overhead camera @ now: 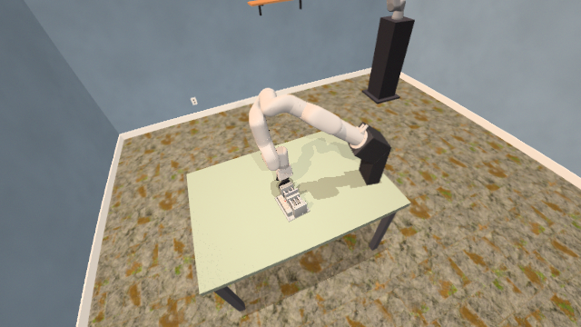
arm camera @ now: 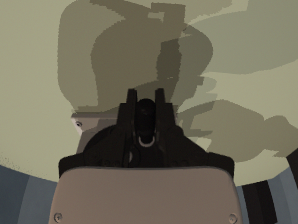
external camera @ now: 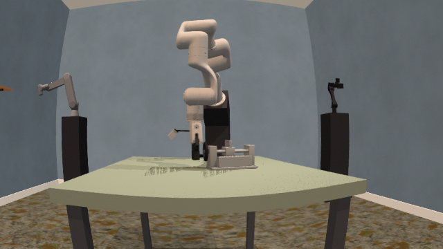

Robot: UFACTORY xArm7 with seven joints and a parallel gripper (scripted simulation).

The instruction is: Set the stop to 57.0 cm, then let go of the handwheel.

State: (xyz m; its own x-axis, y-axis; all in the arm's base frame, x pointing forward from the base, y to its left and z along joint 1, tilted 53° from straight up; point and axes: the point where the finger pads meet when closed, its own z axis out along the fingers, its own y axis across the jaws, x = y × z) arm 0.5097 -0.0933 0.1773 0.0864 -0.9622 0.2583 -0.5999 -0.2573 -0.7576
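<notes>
My gripper is now 20 mm to the right of the black handwheel. Also, from my hand: grey stop block: 10 mm ahead, 150 mm to the left, 30 mm above.
</notes>
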